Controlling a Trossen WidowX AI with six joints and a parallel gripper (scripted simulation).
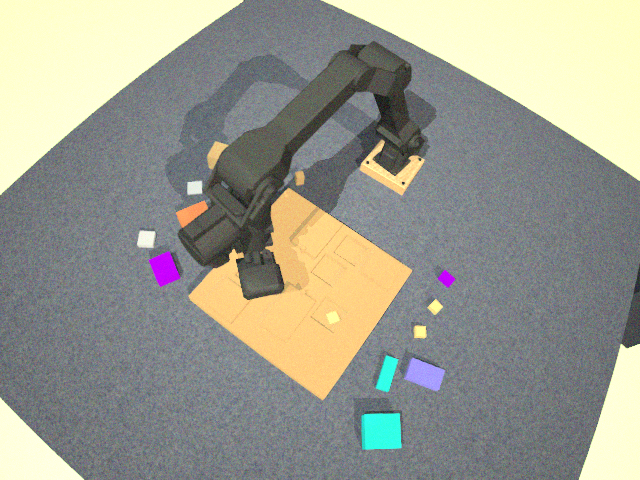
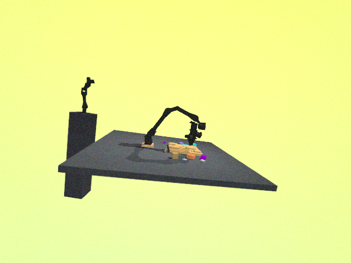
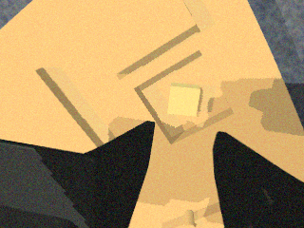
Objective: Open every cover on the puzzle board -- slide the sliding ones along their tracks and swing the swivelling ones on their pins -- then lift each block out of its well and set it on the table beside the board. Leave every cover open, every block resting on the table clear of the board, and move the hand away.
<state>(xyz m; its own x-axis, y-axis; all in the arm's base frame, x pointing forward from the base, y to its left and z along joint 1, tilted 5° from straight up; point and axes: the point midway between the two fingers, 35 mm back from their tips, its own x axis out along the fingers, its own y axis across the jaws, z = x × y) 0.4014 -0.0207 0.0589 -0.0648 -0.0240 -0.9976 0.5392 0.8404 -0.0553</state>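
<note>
The orange block lies 160 mm to the right of my gripper tip and 60 mm below it. Round my gripper tip: cyan bar: 30 mm behind, 300 mm to the left, 70 mm below; then tan cube: 140 mm behind, 240 mm to the right, 50 mm below; then purple block: 110 mm ahead, 130 mm to the right, 60 mm below.
</note>
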